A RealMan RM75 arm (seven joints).
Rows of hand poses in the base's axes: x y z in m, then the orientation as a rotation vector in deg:
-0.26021 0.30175 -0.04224 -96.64 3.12 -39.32
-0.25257 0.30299 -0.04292 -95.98 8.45 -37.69
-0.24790 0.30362 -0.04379 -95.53 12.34 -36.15
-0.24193 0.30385 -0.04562 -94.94 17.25 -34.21
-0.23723 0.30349 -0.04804 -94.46 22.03 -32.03
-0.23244 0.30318 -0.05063 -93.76 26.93 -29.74
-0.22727 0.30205 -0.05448 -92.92 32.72 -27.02
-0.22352 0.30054 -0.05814 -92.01 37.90 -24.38
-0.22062 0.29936 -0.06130 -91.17 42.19 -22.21
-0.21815 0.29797 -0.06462 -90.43 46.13 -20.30
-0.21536 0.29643 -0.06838 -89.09 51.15 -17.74
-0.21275 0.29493 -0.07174 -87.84 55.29 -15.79
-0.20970 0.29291 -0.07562 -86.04 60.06 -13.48
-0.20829 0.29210 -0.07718 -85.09 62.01 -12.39
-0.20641 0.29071 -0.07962 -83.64 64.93 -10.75
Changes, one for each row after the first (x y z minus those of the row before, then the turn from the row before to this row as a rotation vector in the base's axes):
0.00764 0.00124 -0.00068 2.16 3.70 -2.37
0.00467 0.00063 -0.00087 1.54 2.94 -1.57
0.00597 0.00023 -0.00183 1.87 3.73 -2.02
0.00470 -0.00036 -0.00242 1.70 3.86 -1.84
0.00479 -0.00031 -0.00259 1.83 3.96 -1.90
0.00517 -0.00113 -0.00385 2.02 4.73 -2.29
0.00375 -0.00151 -0.00366 1.88 4.35 -1.98
0.00290 -0.00118 -0.00316 1.52 3.60 -1.69
0.00247 -0.00139 -0.00332 1.25 3.30 -1.61
0.00279 -0.00154 -0.00376 1.88 4.19 -2.09
0.00261 -0.00150 -0.00336 1.51 3.36 -1.86
0.00305 -0.00202 -0.00388 1.95 3.85 -2.23
0.00141 -0.00081 -0.00156 1.01 1.60 -0.91
0.00188 -0.00139 -0.00244 1.49 2.42 -1.37

